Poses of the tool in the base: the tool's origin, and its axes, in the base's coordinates. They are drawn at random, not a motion.
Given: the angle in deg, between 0 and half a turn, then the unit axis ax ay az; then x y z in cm.
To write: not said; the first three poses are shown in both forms.
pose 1, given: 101.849, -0.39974, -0.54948, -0.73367, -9.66, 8.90, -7.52
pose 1, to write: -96.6, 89.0, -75.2, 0.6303, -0.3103, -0.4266, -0.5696
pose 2, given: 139.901, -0.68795, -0.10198, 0.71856, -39.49, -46.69, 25.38
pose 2, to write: -394.9, -466.9, 253.8, 0.3428, -0.6463, -0.0958, 0.6750
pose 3, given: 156.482, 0.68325, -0.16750, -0.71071, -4.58, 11.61, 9.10
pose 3, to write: -45.8, 116.1, 91.0, 0.2038, 0.6689, -0.1640, -0.6958
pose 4, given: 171.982, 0.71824, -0.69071, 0.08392, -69.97, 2.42, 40.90
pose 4, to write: -699.7, 24.2, 409.0, 0.0699, 0.7165, -0.6890, 0.0837
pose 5, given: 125.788, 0.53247, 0.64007, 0.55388, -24.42, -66.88, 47.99
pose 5, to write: -244.2, -668.8, 479.9, 0.4556, 0.4740, 0.5698, 0.4930
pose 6, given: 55.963, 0.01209, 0.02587, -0.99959, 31.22, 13.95, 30.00
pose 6, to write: 312.2, 139.5, 300.0, 0.8831, 0.0057, 0.0121, -0.4690
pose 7, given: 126.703, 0.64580, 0.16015, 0.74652, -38.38, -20.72, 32.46
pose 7, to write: -383.8, -207.2, 324.6, 0.4485, 0.5772, 0.1431, 0.6672
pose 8, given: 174.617, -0.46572, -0.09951, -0.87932, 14.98, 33.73, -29.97
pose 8, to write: 149.8, 337.3, -299.7, 0.0470, -0.4652, -0.0994, -0.8783
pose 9, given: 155.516, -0.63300, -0.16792, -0.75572, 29.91, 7.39, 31.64
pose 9, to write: 299.1, 73.9, 316.4, 0.2120, -0.6186, -0.1641, -0.7385
